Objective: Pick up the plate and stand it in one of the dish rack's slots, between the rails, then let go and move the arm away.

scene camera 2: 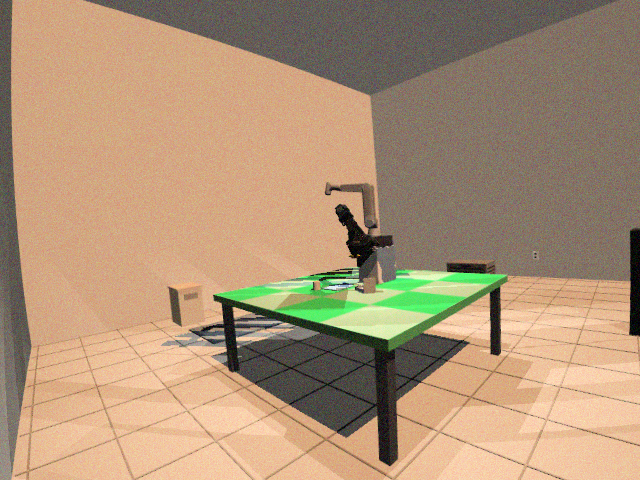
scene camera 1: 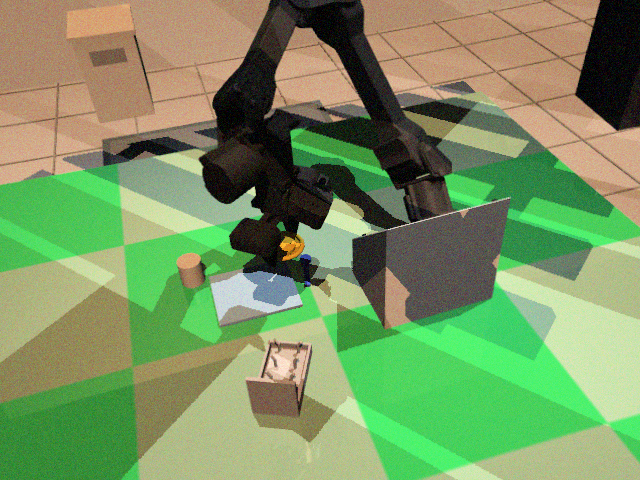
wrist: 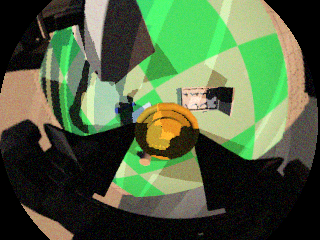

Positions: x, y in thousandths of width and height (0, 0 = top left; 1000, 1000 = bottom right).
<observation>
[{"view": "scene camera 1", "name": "my gripper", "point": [441, 522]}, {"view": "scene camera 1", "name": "dish rack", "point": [437, 814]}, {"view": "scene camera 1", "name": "pale blue mat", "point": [390, 611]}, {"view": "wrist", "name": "my gripper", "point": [520, 548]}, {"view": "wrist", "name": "plate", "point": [527, 548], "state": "held by my gripper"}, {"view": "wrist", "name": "dish rack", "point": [611, 415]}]
</observation>
